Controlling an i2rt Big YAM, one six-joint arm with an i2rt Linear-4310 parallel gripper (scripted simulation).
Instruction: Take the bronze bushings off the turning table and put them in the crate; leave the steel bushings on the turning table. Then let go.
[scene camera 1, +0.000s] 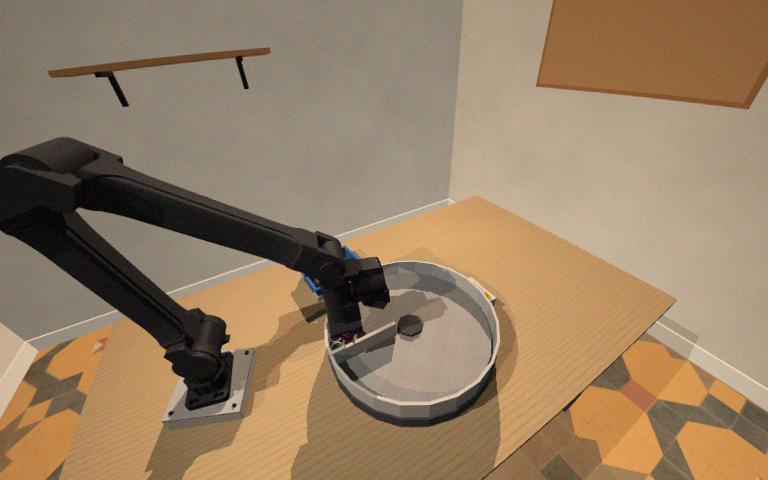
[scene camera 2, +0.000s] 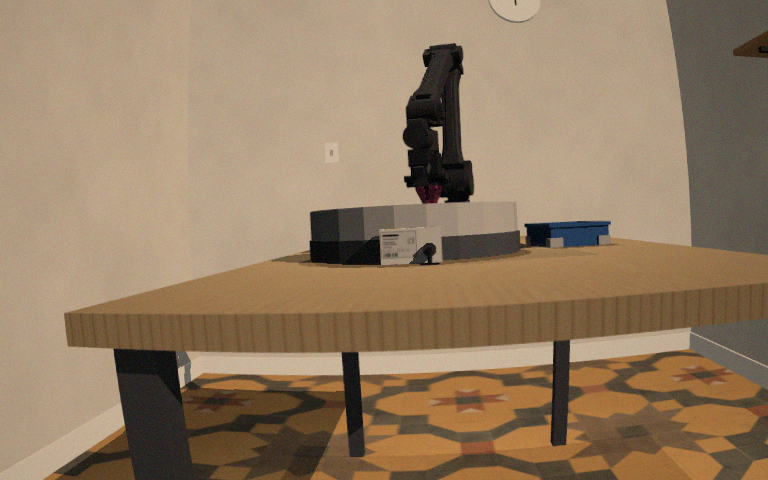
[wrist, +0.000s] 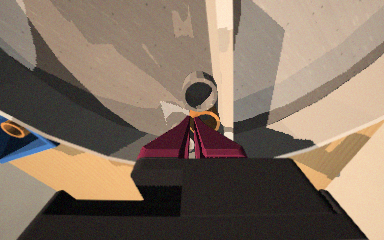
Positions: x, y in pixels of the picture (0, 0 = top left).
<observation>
my gripper: scene camera 1; scene camera 2 430, 219; wrist
same spot on my gripper: (scene camera 1: 349, 336) = (wrist: 194, 128)
</observation>
